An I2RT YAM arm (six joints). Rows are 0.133 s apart.
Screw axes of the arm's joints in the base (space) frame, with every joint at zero. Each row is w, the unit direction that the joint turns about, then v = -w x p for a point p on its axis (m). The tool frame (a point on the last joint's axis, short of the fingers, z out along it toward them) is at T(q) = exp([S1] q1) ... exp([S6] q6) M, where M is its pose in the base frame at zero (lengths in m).
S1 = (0, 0, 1, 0.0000, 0.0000, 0.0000)
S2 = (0, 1, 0, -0.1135, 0.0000, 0.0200)
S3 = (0, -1, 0, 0.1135, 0.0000, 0.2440)
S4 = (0, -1, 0, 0.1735, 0.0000, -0.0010)
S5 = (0, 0, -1, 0.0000, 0.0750, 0.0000)
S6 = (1, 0, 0, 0.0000, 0.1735, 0.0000)
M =
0 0 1 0.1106
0 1 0 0.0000
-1 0 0 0.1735
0 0 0 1
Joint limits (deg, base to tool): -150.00..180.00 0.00..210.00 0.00..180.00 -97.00..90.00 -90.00..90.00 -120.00..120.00
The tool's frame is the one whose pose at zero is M.
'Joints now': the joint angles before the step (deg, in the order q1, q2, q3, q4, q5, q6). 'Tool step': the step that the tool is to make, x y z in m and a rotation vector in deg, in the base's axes. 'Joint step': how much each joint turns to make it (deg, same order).
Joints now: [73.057, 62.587, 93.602, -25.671, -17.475, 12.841]
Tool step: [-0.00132, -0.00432, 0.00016, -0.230, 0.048, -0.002]
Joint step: [0.001, -0.633, 0.000, -0.874, 0.002, -0.022]
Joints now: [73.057, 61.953, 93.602, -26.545, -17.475, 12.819]
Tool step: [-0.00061, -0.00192, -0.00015, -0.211, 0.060, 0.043]
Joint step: [-0.001, -0.283, 0.002, -0.504, -0.044, 0.000]
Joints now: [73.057, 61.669, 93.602, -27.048, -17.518, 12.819]
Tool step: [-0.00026, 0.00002, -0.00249, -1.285, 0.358, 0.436]
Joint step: [-0.002, -0.022, 0.000, -1.356, -0.439, 0.000]
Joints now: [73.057, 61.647, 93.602, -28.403, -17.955, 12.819]
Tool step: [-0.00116, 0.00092, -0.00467, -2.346, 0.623, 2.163]
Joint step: [0.042, 0.110, 0.000, -2.316, -2.123, 0.000]
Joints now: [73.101, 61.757, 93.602, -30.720, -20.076, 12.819]
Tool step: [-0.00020, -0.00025, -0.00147, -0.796, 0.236, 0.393]
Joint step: [-0.044, -0.023, 0.022, -0.875, -0.437, -0.001]
